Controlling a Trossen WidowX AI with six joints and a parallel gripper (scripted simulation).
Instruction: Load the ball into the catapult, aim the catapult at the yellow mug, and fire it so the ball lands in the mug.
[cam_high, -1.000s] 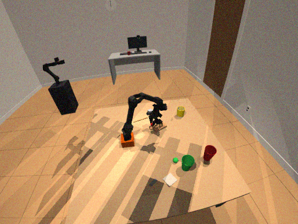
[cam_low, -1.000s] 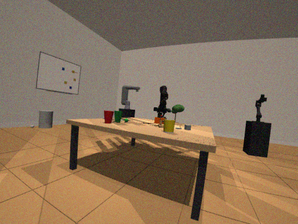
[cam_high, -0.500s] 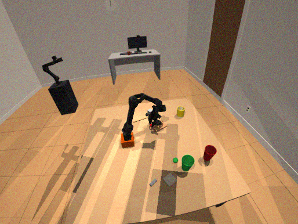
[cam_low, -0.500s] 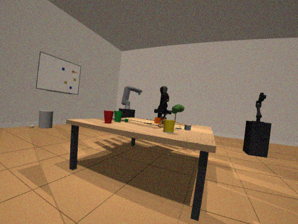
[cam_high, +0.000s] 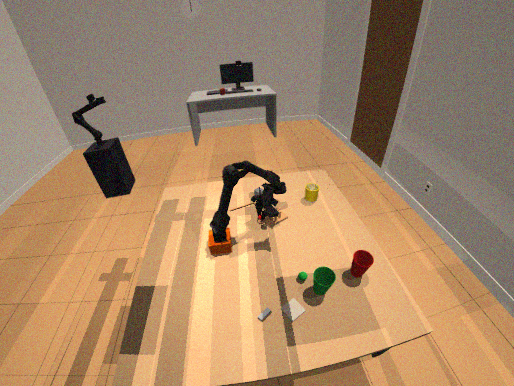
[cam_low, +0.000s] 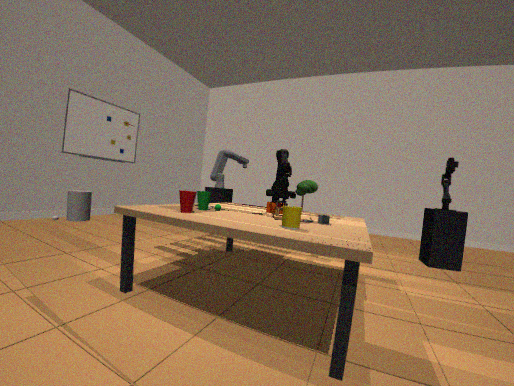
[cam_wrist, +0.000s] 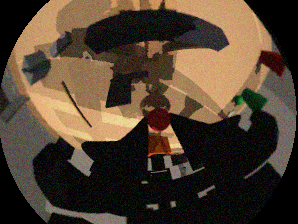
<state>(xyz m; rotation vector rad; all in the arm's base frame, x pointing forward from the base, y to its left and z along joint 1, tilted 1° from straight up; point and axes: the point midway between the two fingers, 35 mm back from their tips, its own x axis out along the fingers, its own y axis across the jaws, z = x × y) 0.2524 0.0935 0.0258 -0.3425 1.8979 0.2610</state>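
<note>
The red ball is 10 mm above my gripper tip. The rest, counted from my gripper tip: grey cube 60 mm ahead, 290 mm to the left, 50 mm below; green ball 110 mm ahead, 390 mm to the right, 50 mm below; wooden catapult 60 mm ahead, 30 mm to the left, 20 mm below.
</note>
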